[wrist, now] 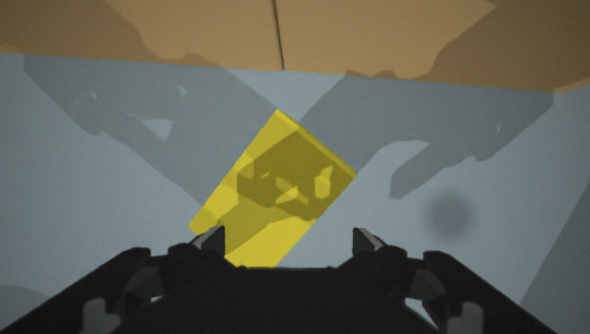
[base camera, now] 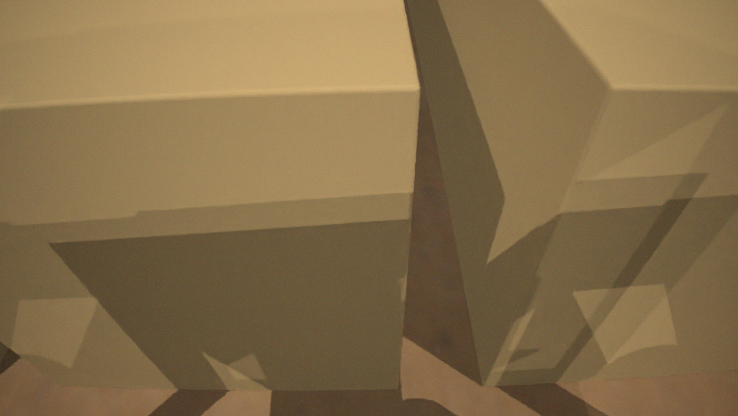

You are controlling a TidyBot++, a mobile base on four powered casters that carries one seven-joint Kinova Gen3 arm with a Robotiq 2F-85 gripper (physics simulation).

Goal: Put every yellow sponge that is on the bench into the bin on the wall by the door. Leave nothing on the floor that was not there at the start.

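Places are measured from the arm's base along level axes (x ahead, y left, z up), in centimetres.
Pixels of known places: gripper, fingertip midpoint: (wrist: 289,241).
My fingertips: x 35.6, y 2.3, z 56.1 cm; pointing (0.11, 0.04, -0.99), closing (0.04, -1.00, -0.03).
Behind a point stands the place of what it marks.
A yellow sponge (wrist: 272,195) @[z 57.4, x 38.6, y 3.4 cm] shows in the wrist view, turned at a slant over a grey-blue surface (wrist: 65,200) @[z 51.8, x 36.8, y 22.7 cm]. A thin side face shows along its upper right edge, and shadows cross its top. My gripper (wrist: 289,241) @[z 56.1, x 35.6, y 2.3 cm] is open, with its fingers wide apart. In this view the left fingertip overlaps the sponge's lower left edge, and the gripper body hides its lowest part. The height gap between fingers and sponge cannot be told. The bin and the door do not show in either view.
An orange-brown surface (wrist: 225,30) @[z 57.2, x 49.6, y 7.4 cm] with a dark seam borders the grey-blue surface at the top of the wrist view. In the base camera view, two large beige blocks (base camera: 206,155) @[z -15.4, x 24.2, y 5.8 cm] (base camera: 671,139) @[z -15.0, x 23.6, y -12.6 cm] stand on a reddish-brown floor (base camera: 330,403) @[z -39.6, x 23.1, y 3.0 cm], with a narrow gap between them.
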